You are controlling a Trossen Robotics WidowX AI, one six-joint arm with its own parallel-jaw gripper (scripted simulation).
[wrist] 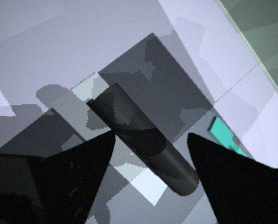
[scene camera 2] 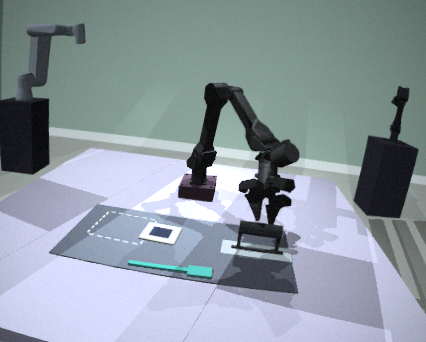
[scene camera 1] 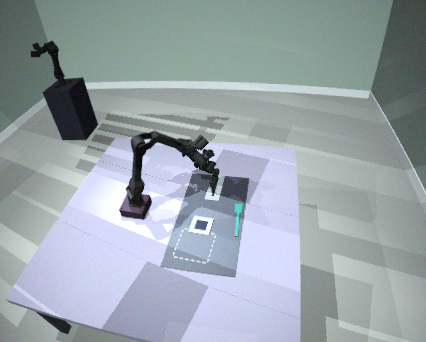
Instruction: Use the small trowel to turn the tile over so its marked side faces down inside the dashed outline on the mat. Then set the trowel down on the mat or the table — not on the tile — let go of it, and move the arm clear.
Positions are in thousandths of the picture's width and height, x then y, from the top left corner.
Scene:
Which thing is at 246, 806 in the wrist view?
My gripper.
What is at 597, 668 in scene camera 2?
A trowel.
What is my gripper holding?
Nothing.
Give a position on a dark mat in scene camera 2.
At 468, 712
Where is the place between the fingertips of my gripper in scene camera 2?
621, 654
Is my gripper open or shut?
Open.

